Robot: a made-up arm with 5 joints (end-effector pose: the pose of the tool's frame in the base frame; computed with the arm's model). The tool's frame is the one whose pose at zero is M.
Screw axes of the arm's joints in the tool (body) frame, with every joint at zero. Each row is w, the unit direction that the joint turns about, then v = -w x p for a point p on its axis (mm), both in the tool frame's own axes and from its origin. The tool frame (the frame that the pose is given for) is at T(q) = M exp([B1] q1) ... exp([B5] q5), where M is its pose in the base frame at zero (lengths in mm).
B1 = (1, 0, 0, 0.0, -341.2, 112.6)
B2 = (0, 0, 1, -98.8, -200.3, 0.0)
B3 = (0, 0, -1, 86.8, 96.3, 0.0)
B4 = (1, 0, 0, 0.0, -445.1, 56.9)
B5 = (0, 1, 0, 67.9, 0.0, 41.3)
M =
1 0 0 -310.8
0 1 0 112.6
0 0 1 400.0
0 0 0 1
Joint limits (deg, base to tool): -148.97..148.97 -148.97..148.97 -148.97..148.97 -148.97..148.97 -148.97..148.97
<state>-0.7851 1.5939 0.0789 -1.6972 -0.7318</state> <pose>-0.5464 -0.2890 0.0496 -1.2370 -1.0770 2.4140</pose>
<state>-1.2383 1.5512 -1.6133 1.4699 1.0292</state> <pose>-0.1158 0.1024 -0.2444 0.2598 -2.0507 -0.4529</pose>
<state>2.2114 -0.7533 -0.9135 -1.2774 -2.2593</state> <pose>-0.3118 -0.1894 0.4316 0.4734 -2.2161 -1.0881</pose>
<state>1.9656 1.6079 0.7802 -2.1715 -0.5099</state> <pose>-0.4539 0.3377 0.2524 -0.3000 -1.2296 -0.3486</pose>
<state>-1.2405 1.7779 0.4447 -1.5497 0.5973</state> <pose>-0.5867 -0.1512 0.0336 -2.6276 -0.1446 1.0181</pose>
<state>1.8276 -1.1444 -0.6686 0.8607 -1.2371</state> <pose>-0.3550 -0.1662 0.0057 1.7791 -0.1022 -1.9666</pose>
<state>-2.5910 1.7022 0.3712 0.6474 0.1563</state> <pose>0.0619 0.3395 -0.0730 -1.6371 1.6476 -0.2042</pose>
